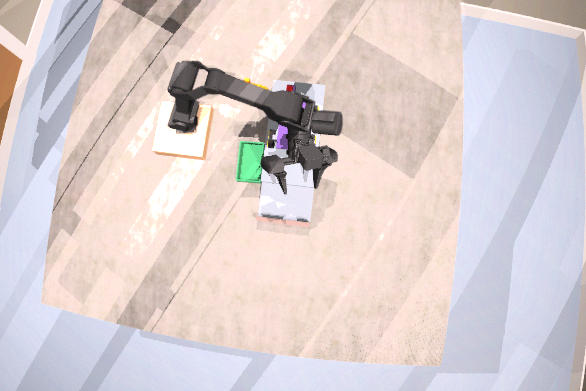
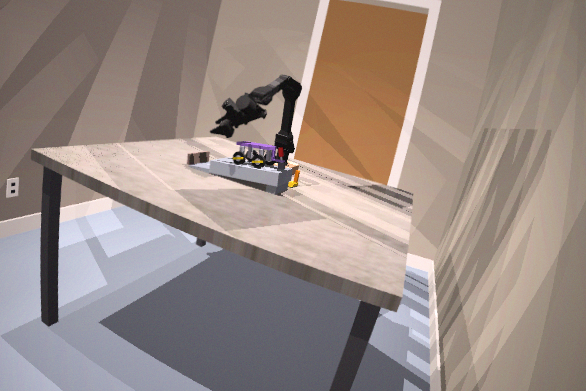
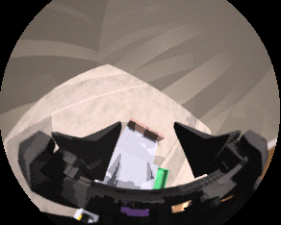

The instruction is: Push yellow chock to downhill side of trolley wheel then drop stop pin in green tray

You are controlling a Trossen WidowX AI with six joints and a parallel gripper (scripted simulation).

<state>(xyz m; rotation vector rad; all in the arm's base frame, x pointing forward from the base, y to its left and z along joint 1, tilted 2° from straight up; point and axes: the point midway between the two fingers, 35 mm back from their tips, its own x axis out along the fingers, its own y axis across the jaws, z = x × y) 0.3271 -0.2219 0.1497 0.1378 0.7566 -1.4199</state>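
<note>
The red-headed stop pin is 30 cm to the left of my gripper tip, 5 cm below it and 1 cm behind it. From my gripper tip the other things lie so: grey ramp: 19 cm to the left, 13 cm below, 1 cm behind; then brown end block: 15 cm below, 6 cm to the right, 6 cm behind; then purple trolley: 19 cm to the left, 7 cm below, 1 cm behind.
</note>
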